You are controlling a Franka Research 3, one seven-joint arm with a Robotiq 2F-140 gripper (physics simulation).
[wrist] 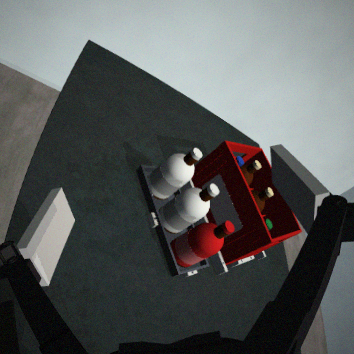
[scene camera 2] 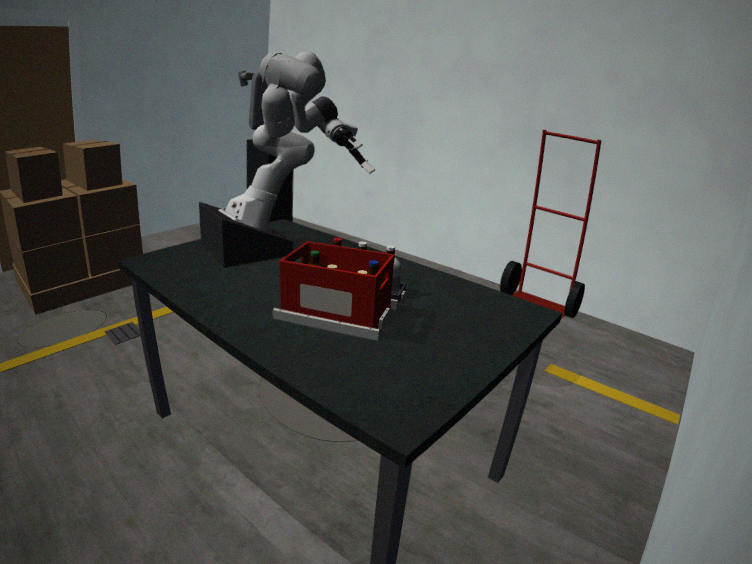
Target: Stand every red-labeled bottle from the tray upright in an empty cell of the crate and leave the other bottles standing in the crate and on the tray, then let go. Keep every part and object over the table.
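The red-labeled bottle [scene camera 2: 337, 241] [wrist: 202, 244] stands upright at one end of the dark tray [wrist: 165, 246]; its red cap shows in the scene view. Two white bottles [wrist: 172, 176] [wrist: 186, 210] stand in a row beside it. The red crate [scene camera 2: 367, 303] [wrist: 250, 245] is next to the tray. It holds a green-capped bottle [scene camera 2: 314, 255] [wrist: 269, 224], a blue-capped bottle [scene camera 2: 373, 265] [wrist: 240, 161] and two cream-capped bottles [scene camera 2: 332, 267] [wrist: 260, 197]. Its lower inside is hidden. My gripper [scene camera 2: 363, 156] [wrist: 166, 185] is open and empty, high above the table, apart from the bottles.
White rails [scene camera 2: 328, 324] [wrist: 220, 262] run along the crate's base on the table [scene camera 2: 242, 315] [wrist: 100, 140]. A dark angular block [scene camera 2: 242, 242] stands by the robot's base. Cartons [scene camera 2: 45, 227] and a red hand truck [scene camera 2: 530, 239] stand on the floor beyond.
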